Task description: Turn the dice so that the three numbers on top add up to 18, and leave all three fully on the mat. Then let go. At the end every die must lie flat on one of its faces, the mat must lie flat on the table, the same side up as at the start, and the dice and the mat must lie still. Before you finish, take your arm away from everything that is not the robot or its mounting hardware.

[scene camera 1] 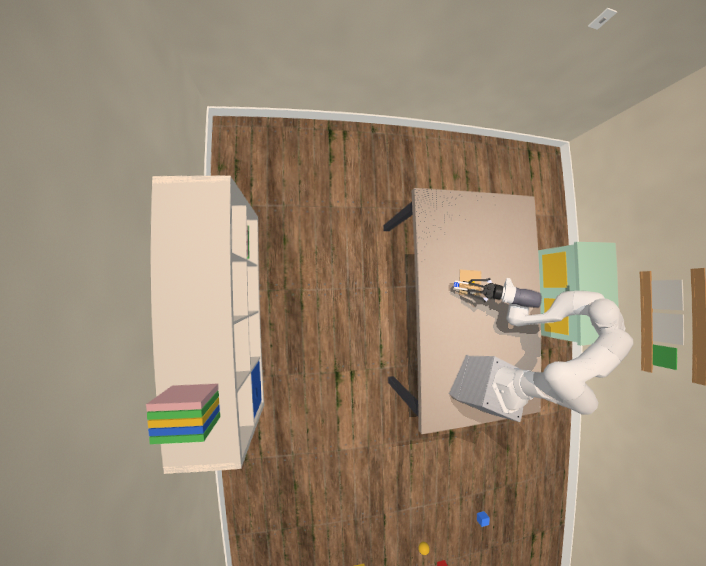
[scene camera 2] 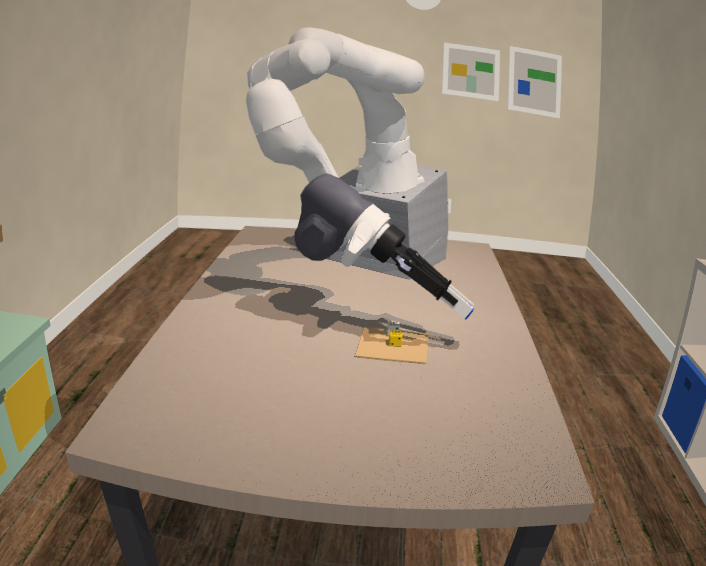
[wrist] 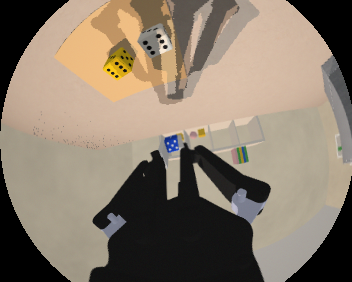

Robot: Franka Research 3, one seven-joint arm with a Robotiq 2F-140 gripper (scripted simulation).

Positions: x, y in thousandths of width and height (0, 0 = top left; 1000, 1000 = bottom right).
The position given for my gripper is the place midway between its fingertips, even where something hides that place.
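My gripper (scene camera 2: 665, 550) is visible, and the wrist view (wrist: 490, 509) shows it too. A white die (wrist: 439, 147) is also visible.
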